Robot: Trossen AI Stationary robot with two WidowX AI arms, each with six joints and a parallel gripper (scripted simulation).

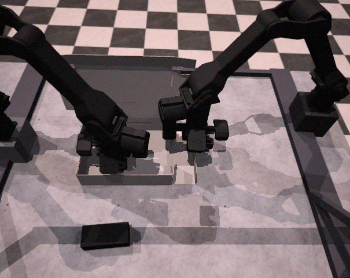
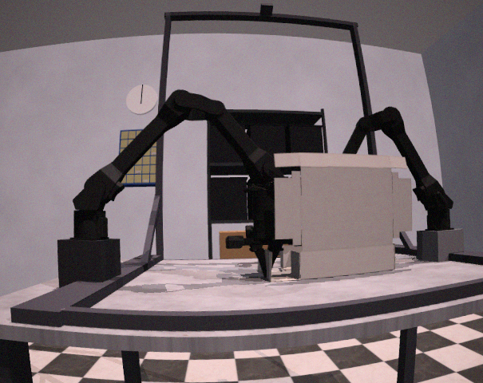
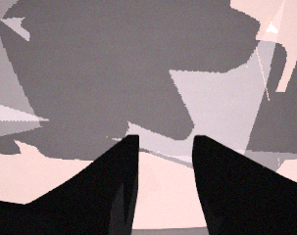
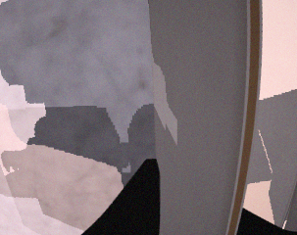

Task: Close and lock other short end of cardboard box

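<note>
The black block lies 23 cm behind my left hand, 3 cm to the left of it and 2 cm below it.
</note>
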